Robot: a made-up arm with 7 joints.
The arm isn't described. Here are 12 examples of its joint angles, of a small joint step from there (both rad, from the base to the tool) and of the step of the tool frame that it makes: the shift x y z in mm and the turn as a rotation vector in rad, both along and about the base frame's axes.
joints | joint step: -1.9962 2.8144 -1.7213 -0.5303 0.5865 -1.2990 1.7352 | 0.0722 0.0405 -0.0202 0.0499 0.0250 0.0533 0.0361
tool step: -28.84 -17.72 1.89 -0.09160 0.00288 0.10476
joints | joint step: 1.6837 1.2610 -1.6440 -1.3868 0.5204 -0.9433 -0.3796 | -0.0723 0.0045 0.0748 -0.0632 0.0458 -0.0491 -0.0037
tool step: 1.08 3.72 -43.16 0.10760 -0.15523 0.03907
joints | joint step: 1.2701 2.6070 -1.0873 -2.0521 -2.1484 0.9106 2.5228 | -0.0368 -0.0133 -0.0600 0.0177 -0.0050 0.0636 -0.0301
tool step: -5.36 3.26 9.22 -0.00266 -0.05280 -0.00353
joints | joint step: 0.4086 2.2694 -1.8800 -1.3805 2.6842 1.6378 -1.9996 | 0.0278 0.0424 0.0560 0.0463 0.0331 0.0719 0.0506
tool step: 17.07 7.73 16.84 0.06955 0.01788 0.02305
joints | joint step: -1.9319 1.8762 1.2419 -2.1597 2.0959 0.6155 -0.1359 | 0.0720 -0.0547 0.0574 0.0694 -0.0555 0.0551 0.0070
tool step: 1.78 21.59 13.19 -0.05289 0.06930 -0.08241
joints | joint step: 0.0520 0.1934 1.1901 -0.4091 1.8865 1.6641 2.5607 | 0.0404 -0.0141 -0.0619 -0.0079 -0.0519 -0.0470 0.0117
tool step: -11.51 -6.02 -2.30 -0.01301 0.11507 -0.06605
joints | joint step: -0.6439 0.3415 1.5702 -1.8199 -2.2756 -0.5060 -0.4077 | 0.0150 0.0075 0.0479 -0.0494 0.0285 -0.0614 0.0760
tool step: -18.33 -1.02 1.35 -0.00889 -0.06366 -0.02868
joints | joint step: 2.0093 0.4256 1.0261 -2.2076 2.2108 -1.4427 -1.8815 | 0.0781 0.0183 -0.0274 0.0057 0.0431 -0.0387 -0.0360
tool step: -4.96 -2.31 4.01 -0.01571 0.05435 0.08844
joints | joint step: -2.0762 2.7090 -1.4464 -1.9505 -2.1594 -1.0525 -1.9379 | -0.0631 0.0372 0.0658 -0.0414 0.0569 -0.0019 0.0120
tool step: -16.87 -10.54 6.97 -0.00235 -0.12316 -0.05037
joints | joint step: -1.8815 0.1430 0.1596 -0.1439 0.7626 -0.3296 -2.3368 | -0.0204 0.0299 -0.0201 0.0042 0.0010 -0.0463 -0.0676
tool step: -0.90 8.34 11.29 0.04121 -0.07319 0.08709
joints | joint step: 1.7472 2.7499 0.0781 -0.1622 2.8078 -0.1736 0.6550 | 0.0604 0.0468 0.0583 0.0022 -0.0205 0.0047 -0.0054
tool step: 8.02 -8.23 -25.01 -0.03501 0.05244 -0.02607
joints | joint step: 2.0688 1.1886 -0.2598 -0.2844 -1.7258 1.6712 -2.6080 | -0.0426 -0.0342 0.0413 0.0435 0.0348 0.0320 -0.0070
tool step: -6.99 -5.42 -3.13 0.07730 -0.05973 -0.06228
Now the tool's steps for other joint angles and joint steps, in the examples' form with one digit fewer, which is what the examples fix.
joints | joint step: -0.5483 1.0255 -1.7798 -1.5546 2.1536 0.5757 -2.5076 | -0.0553 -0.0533 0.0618 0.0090 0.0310 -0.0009 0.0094
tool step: 28.9 -22.3 7.9 -0.0656 -0.0734 0.0166
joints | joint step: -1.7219 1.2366 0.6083 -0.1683 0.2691 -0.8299 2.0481 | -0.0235 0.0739 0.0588 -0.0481 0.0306 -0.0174 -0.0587
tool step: -34.8 17.9 13.7 -0.0475 -0.1214 0.1022
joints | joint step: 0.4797 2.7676 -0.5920 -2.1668 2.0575 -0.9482 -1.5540 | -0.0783 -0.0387 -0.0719 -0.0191 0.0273 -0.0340 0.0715
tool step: -10.6 4.8 3.3 -0.1069 -0.0761 0.0870
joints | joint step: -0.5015 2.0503 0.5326 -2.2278 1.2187 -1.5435 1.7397 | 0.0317 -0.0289 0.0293 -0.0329 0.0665 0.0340 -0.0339
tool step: 0.3 -0.7 -6.6 -0.0548 0.0701 -0.0144
